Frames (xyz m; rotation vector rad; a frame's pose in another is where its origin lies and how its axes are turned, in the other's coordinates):
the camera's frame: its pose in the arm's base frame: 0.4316 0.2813 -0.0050 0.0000 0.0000 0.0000
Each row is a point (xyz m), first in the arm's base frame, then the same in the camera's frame.
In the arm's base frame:
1: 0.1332 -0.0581 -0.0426
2: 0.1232 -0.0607 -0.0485
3: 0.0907 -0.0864 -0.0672
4: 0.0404 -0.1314 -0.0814
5: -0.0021 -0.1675 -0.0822
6: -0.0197 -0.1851 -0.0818
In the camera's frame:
1: -0.2984 -0.3394 -0.0376
2: -0.3084 -0.3420 -0.0435
3: -0.3409 -0.3677 -0.0622
4: -0.3912 -0.4127 -0.0764
5: -0.4337 -0.4488 -0.0772
6: -0.4513 -0.4664 -0.0768

